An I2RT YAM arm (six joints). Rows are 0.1 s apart.
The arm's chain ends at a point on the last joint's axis. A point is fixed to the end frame.
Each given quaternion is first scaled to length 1.
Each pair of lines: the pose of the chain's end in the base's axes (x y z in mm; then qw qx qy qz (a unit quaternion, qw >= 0)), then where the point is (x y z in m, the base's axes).
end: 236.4 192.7 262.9 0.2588 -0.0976 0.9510 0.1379
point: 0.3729 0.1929 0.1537
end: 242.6 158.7 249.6 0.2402 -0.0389 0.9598 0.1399
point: 0.3722 0.1478 0.1328
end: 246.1 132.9 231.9 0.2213 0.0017 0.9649 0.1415
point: 0.3686 0.1153 0.1084
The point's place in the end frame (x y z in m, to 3 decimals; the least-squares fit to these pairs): -0.059 -0.058 0.154
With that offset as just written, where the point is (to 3 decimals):
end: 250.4 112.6 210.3 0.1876 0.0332 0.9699 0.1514
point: 0.362 0.094 0.077
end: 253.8 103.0 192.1 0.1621 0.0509 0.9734 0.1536
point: 0.358 0.083 0.053
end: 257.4 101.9 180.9 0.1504 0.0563 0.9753 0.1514
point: 0.357 0.081 0.039
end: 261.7 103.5 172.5 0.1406 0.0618 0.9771 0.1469
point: 0.358 0.080 0.029
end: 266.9 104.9 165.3 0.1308 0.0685 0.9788 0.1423
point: 0.360 0.080 0.020
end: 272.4 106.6 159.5 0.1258 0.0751 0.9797 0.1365
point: 0.363 0.079 0.013
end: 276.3 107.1 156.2 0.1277 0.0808 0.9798 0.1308
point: 0.367 0.077 0.010
